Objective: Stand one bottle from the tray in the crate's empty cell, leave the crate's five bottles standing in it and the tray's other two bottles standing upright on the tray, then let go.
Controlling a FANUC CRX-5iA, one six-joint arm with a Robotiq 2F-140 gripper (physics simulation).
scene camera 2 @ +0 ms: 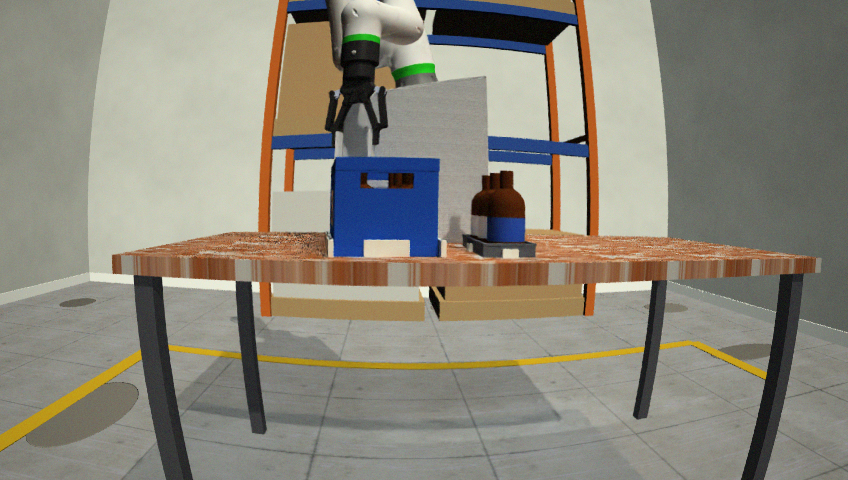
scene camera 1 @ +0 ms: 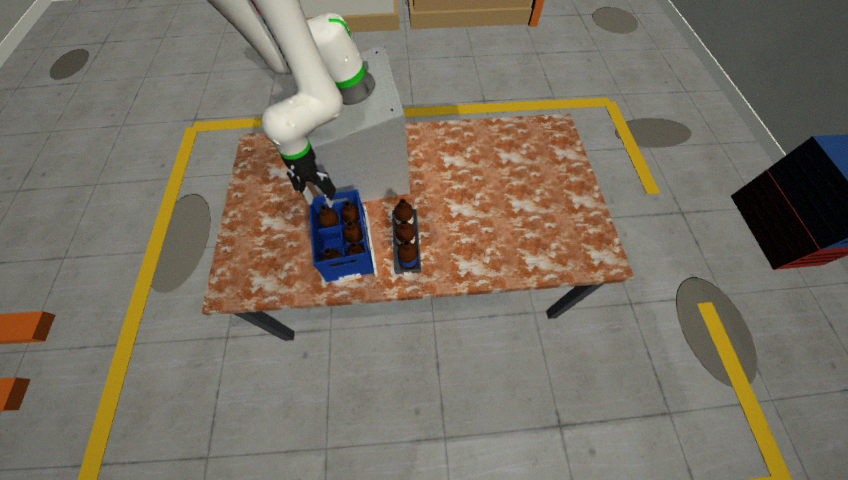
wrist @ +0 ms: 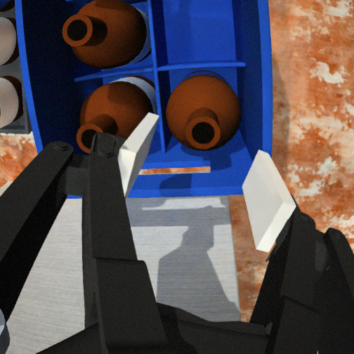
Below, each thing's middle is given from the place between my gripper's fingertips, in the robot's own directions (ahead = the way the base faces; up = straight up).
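As for the pale block (scene camera 2: 371, 248), my gripper is 17 cm above it at the moment, 24 cm short of it and 6 cm to the right of it.
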